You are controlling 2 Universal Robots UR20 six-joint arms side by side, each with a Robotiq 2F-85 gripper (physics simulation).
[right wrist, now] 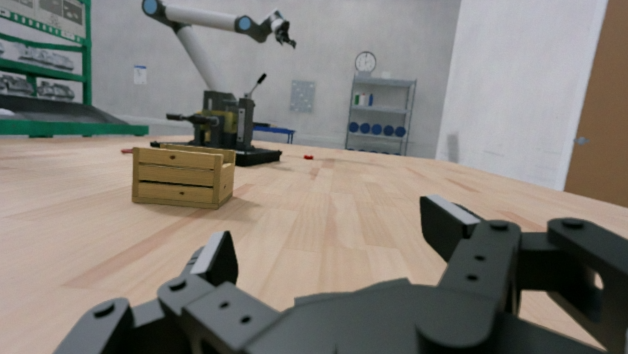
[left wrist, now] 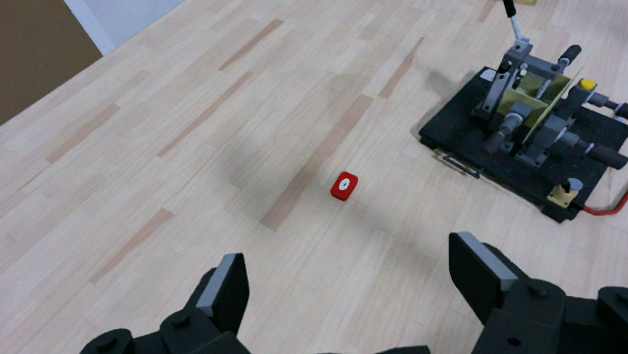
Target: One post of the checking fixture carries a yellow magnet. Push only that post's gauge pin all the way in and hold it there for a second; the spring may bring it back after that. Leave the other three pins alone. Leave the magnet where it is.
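The checking fixture's black base plate (left wrist: 447,122) (right wrist: 257,158) lies on the table, at the right in the left wrist view. The yellow magnet (left wrist: 587,84) sits on top of the post at its far right side; that post's gauge pin (left wrist: 602,101) points outward to the right, its black handle cut by the view's edge. Other pins with black handles (left wrist: 494,142) (left wrist: 607,155) (left wrist: 570,54) stand around the greenish-yellow part. The magnet cannot be made out in the right wrist view. My left gripper (left wrist: 346,262) is open and empty, above and apart from the fixture. My right gripper (right wrist: 328,232) is open and empty, away from the fixture.
A red block (left wrist: 344,186) (right wrist: 308,157) with a white disc lies beside the fixture. A lever (left wrist: 515,25) (right wrist: 256,84) rises from the fixture. A red cable (left wrist: 605,212) leaves its base. A wooden crate (right wrist: 175,175) stands between my right gripper and the fixture.
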